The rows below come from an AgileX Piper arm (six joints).
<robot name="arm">
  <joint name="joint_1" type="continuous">
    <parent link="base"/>
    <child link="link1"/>
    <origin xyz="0 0 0.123"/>
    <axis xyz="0 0 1"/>
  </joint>
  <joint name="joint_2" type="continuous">
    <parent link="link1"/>
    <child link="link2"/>
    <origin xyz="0 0 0"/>
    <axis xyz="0 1 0"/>
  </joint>
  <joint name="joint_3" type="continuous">
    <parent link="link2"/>
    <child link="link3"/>
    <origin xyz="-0.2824 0 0.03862"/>
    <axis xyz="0 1 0"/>
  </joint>
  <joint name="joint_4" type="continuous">
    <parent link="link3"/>
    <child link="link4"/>
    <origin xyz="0.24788 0 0.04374"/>
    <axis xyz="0.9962 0 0.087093"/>
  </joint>
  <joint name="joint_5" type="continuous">
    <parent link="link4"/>
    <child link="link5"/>
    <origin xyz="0 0 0"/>
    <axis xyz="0 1 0"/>
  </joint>
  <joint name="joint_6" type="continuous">
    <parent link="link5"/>
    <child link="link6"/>
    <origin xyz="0.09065 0 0.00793"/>
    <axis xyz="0.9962 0 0.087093"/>
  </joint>
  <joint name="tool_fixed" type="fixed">
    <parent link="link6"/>
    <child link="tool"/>
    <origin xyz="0 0 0" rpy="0 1.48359 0"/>
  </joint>
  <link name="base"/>
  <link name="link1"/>
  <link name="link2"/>
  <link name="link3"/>
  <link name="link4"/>
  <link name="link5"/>
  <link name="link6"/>
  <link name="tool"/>
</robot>
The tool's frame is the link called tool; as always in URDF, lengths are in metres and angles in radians. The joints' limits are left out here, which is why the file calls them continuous.
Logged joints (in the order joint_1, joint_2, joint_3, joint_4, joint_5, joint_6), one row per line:
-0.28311, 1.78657, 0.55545, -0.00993, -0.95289, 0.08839
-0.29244, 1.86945, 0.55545, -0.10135, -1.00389, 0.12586
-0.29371, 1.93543, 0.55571, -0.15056, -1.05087, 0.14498
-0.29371, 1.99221, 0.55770, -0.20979, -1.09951, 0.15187
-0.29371, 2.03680, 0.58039, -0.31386, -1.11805, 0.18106
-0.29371, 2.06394, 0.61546, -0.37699, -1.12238, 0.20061
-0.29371, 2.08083, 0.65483, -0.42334, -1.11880, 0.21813
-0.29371, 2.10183, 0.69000, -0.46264, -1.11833, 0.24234
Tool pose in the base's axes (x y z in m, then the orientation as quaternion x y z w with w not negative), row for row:
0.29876, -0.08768, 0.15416, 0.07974, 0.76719, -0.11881, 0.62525
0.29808, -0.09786, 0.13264, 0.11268, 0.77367, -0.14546, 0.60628
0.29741, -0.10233, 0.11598, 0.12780, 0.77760, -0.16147, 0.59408
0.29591, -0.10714, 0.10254, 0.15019, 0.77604, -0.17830, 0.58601
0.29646, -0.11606, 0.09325, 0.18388, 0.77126, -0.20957, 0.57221
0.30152, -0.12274, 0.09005, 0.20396, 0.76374, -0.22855, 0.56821
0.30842, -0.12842, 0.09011, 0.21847, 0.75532, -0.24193, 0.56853
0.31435, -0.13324, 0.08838, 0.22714, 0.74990, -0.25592, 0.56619
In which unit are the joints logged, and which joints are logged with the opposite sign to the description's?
The joints are logged in radians. Opposite sign: joint_3, joint_4, joint_6.
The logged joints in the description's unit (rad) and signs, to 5 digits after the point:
-0.28311, 1.78657, -0.55545, 0.00993, -0.95289, -0.08839
-0.29244, 1.86945, -0.55545, 0.10135, -1.00389, -0.12586
-0.29371, 1.93543, -0.55571, 0.15056, -1.05087, -0.14498
-0.29371, 1.99221, -0.55770, 0.20979, -1.09951, -0.15187
-0.29371, 2.03680, -0.58039, 0.31386, -1.11805, -0.18106
-0.29371, 2.06394, -0.61546, 0.37699, -1.12238, -0.20061
-0.29371, 2.08083, -0.65483, 0.42334, -1.11880, -0.21813
-0.29371, 2.10183, -0.69000, 0.46264, -1.11833, -0.24234

